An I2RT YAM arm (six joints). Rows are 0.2 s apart.
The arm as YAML. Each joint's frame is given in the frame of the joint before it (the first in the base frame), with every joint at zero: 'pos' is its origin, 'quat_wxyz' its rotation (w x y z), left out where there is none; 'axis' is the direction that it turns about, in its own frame. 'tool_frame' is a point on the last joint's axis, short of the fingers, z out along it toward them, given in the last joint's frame.
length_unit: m
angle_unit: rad
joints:
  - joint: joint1
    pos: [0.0, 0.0, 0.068]
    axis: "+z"
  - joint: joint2
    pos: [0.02, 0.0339, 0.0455]
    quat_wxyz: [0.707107, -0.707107, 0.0, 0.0]
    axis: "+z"
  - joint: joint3
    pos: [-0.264, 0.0, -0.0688]
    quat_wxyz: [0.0, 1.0, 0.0, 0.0]
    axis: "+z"
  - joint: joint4
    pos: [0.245, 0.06, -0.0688]
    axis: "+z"
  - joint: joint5
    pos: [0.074, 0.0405, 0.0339]
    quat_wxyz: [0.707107, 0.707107, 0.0, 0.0]
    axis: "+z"
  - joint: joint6
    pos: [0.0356, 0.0, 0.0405]
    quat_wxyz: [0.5, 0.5, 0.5, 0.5]
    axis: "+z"
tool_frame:
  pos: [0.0, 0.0, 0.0]
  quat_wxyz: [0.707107, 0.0, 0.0, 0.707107]
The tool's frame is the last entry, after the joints.
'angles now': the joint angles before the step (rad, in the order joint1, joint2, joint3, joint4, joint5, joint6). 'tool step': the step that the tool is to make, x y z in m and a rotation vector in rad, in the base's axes. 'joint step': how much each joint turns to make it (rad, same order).
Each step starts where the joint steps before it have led.
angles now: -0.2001, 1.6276, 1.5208, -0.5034, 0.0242, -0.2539
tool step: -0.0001, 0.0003, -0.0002, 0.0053, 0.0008, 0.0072
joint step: -0.0001, -0.0002, -0.0003, -0.0017, -0.0089, -0.0001
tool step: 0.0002, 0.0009, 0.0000, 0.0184, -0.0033, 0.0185
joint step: 0.0000, 0.0002, 0.0004, -0.0006, -0.0259, 0.0047
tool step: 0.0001, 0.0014, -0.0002, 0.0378, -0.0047, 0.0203
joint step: 0.0001, 0.0000, -0.0001, -0.0023, -0.0384, 0.0194
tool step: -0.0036, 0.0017, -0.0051, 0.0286, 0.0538, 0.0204
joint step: 0.0000, 0.0000, -0.0001, -0.0582, -0.0267, 0.0016
